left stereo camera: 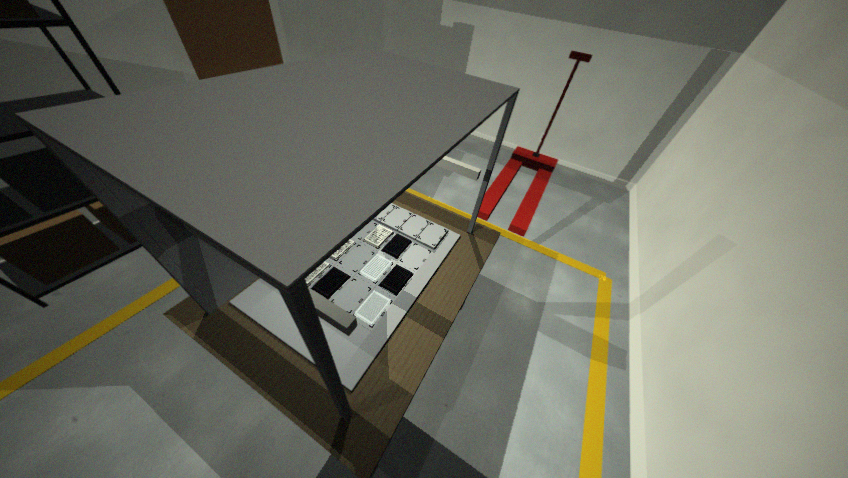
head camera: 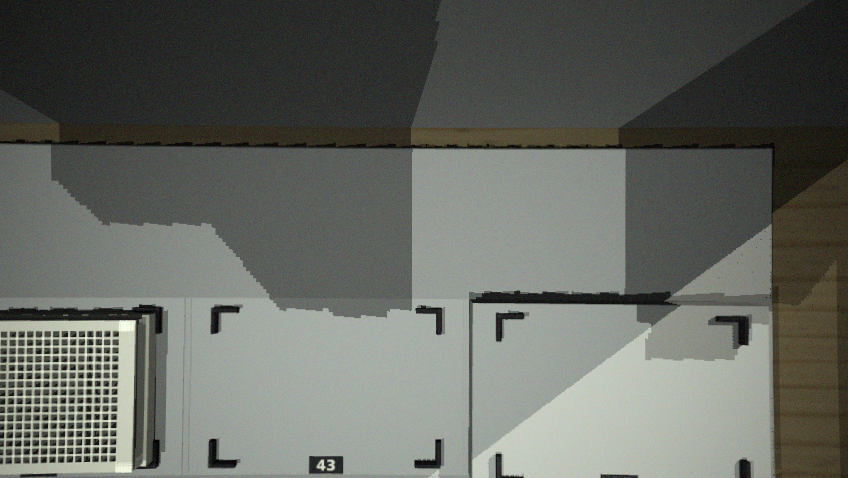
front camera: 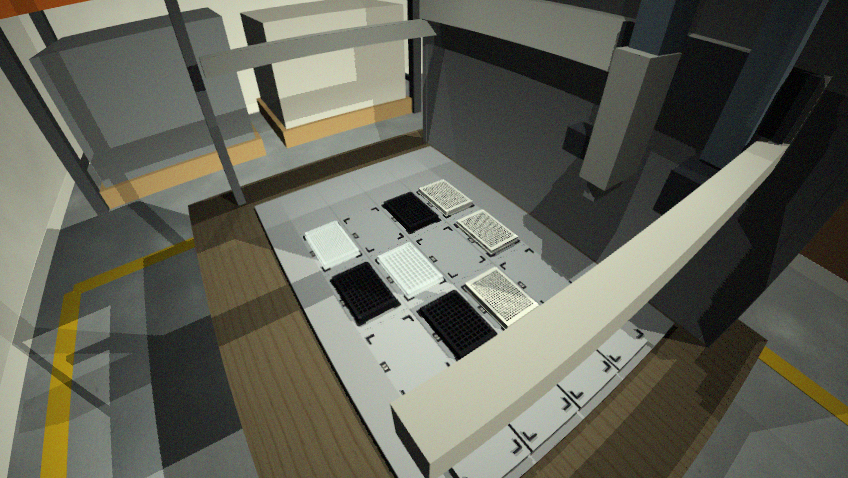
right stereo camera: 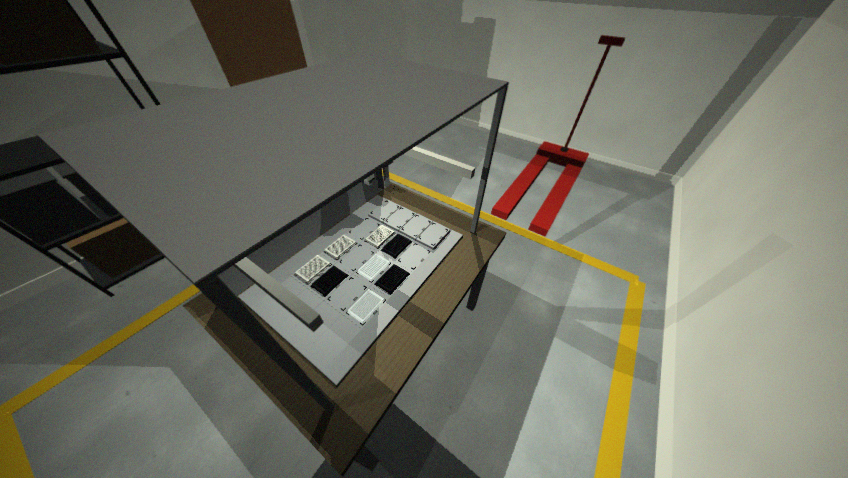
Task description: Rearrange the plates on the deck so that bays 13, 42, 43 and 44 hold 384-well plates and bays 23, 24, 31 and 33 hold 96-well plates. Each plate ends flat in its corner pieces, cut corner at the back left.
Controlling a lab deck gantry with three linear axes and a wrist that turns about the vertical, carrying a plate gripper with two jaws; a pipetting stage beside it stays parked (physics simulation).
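Places are measured from the robot's base along level axes (x ahead, y left, z up), in centimetres.
Where they show: gripper, between the fingertips: [right stereo camera: 379,183]; robot's base, origin of its link: [left stereo camera: 371,326] [front camera: 304,237] [right stereo camera: 363,324].
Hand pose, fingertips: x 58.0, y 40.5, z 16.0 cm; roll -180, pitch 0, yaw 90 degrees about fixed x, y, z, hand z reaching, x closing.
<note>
Each offset is from my fingertips to the centre of the thing. "spot": to the spot under its first point.
Cream 384-well plates stand in bay 41 {spot: dx -51.2, dy -4.2, dz -14.5 cm} [front camera: 445,195] [right stereo camera: 312,268], bay 42 {spot: dx -34.7, dy -4.6, dz -14.6 cm} [front camera: 486,230] [head camera: 59,394] [right stereo camera: 340,246] and bay 33 {spot: dx -18.3, dy -14.9, dz -14.7 cm} [front camera: 502,296] [right stereo camera: 378,235]. A finely patterned white plate {dx -51.6, dy -36.2, dz -15.2 cm} [front camera: 332,244] [right stereo camera: 365,305] stands in bay 11. A white 96-well plate {dx -35.2, dy -25.5, dz -15.2 cm} [front camera: 409,268] [right stereo camera: 374,267] is in bay 22. Black plates are in bay 31 {spot: dx -50.7, dy -15.3, dz -14.7 cm} [front camera: 410,211], bay 12 {spot: dx -34.3, dy -36.4, dz -14.6 cm} [front camera: 364,291] and bay 23 {spot: dx -18.6, dy -25.7, dz -15.1 cm} [front camera: 457,323]. Bay 43 {spot: dx -18.9, dy -4.1, dz -16.0 cm} [head camera: 325,385] and bay 13 {spot: dx -19.2, dy -35.7, dz -16.0 cm} [front camera: 409,350] hold no plate. The raised fourth column [head camera: 593,427] [right stereo camera: 409,222] shows no plates. The gripper's jaws do not show.
A cream beam [front camera: 581,296] crosses the front view and hides part of the deck. A light boxy column [front camera: 623,118] hangs near the dark back wall. The enclosure roof {spot: dx -66.1, dy -25.4, dz +53.1 cm} [left stereo camera: 267,148] [right stereo camera: 267,148] hides upper parts. A wooden table edge {spot: dx -37.3, dy -56.1, dz -16.9 cm} [front camera: 267,332] [right stereo camera: 427,314] surrounds the deck.
</note>
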